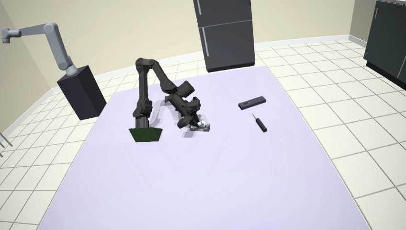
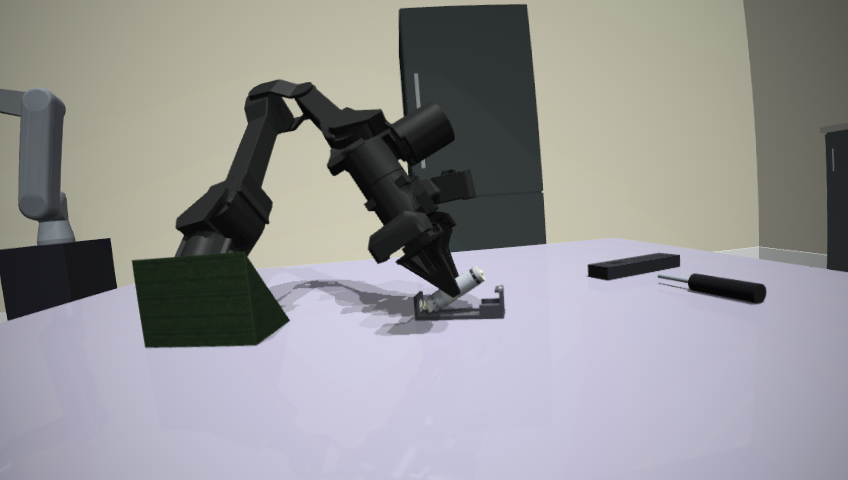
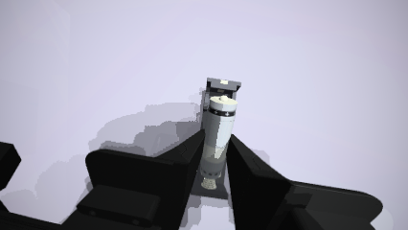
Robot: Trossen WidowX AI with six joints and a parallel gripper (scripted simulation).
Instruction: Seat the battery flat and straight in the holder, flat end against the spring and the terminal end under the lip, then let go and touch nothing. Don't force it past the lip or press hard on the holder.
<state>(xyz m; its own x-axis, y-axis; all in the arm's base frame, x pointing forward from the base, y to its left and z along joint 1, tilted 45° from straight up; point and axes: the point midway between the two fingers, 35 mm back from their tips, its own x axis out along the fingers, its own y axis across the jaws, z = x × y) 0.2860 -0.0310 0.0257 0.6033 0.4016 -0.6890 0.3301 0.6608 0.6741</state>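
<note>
My gripper tip is now 10 mm below the battery. The rest, counted from my gripper tip: black screwdriver: 300 mm ahead, 30 mm to the right, 20 mm below; flat black bar: 320 mm ahead, 140 mm to the left, 10 mm below.
</note>
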